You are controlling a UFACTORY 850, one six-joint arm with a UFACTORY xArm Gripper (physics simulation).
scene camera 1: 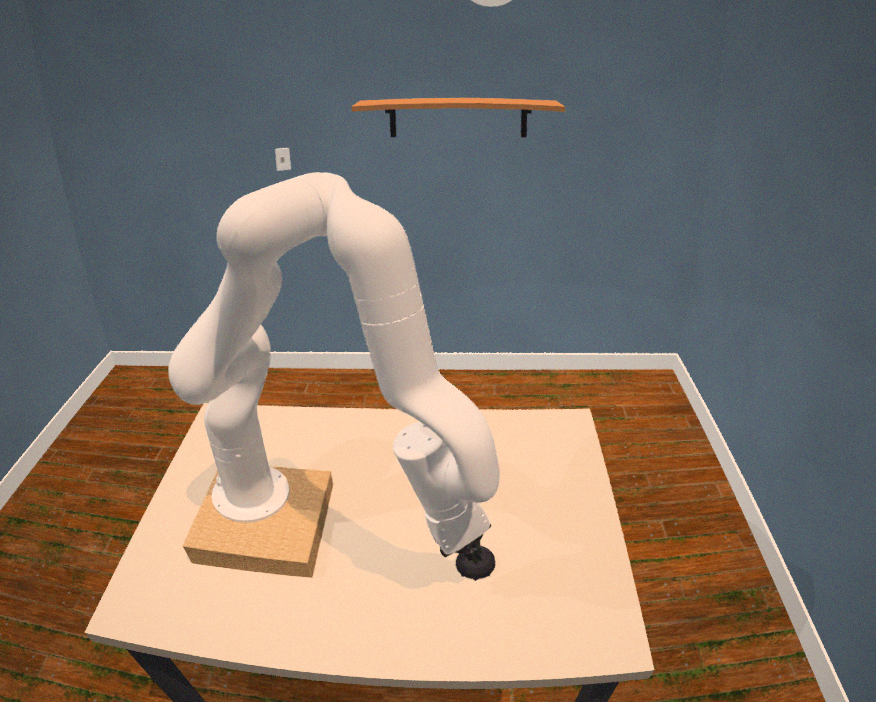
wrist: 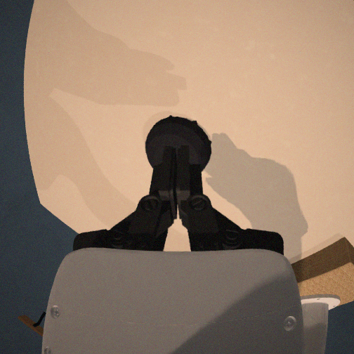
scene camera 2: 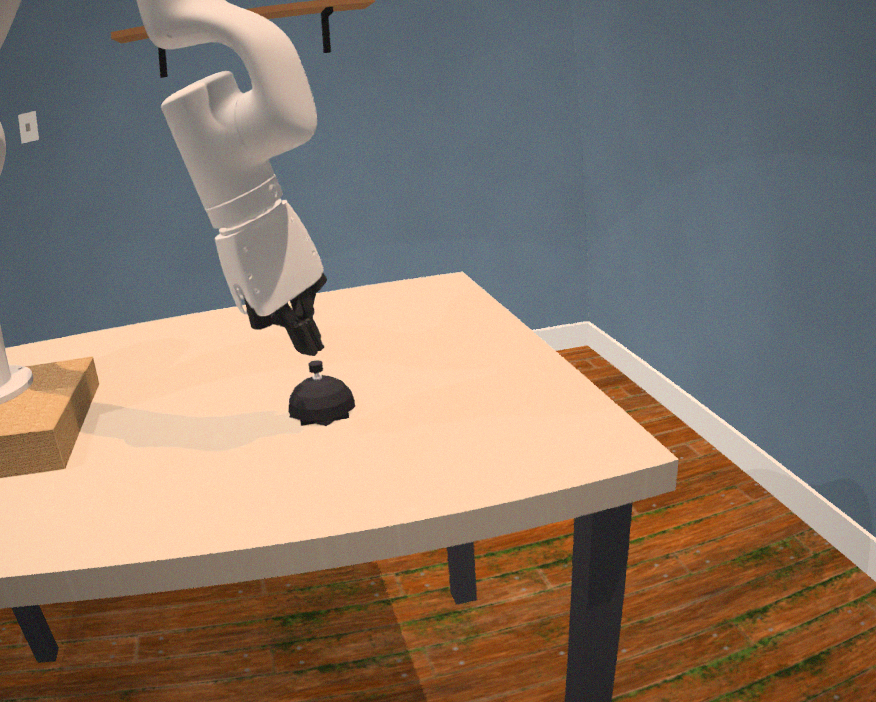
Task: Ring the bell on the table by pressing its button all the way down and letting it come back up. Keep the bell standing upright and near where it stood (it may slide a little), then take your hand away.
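Observation:
The black dome bell (scene camera 1: 476, 563) (scene camera 2: 321, 400) (wrist: 172, 129) stands upright on the table (scene camera 1: 365, 628) (scene camera 2: 453, 468) (wrist: 280, 65). Its small black button (scene camera 2: 315, 365) is up on a short light stem above the dome, in scene camera 2. My gripper (scene camera 2: 314, 351) (wrist: 178, 161) is shut with nothing between its fingers. Its tilted fingertips are just above the button, with a small gap between them in scene camera 2. In the wrist view the fingers overlap the near part of the dome and hide the button. In scene camera 1 the fingertips are hard to tell from the bell.
The arm's base stands on a wooden block (scene camera 1: 255, 522) (scene camera 2: 36, 438) (wrist: 330, 272) at the left of the table. An orange shelf (scene camera 1: 458, 103) (scene camera 2: 307, 8) is on the blue wall behind. The table's front edge (scene camera 1: 365, 674) (scene camera 2: 329, 544) lies beyond the bell.

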